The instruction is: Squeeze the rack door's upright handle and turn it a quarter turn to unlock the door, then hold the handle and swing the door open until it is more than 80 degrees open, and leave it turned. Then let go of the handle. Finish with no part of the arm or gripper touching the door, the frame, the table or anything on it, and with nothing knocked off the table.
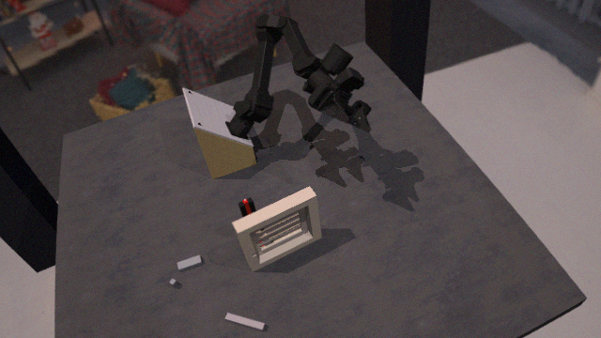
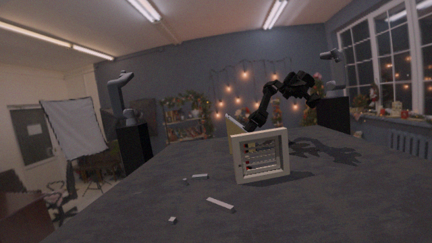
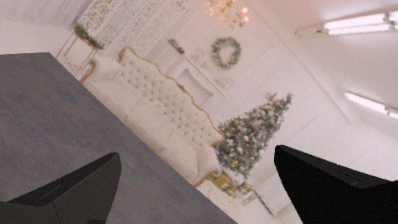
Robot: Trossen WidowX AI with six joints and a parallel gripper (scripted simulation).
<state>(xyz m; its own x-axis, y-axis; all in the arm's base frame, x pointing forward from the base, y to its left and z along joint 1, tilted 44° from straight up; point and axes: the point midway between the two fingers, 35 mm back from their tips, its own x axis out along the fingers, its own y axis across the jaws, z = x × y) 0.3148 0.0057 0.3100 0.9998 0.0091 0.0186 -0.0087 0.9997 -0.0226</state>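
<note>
Now: the door handle 5 cm behind my gripper tip, 30 cm to the right of it and 21 cm below it. Round my gripper tip: tiny cube (1 cm behind, 55 cm to the right, 29 cm below).
</note>
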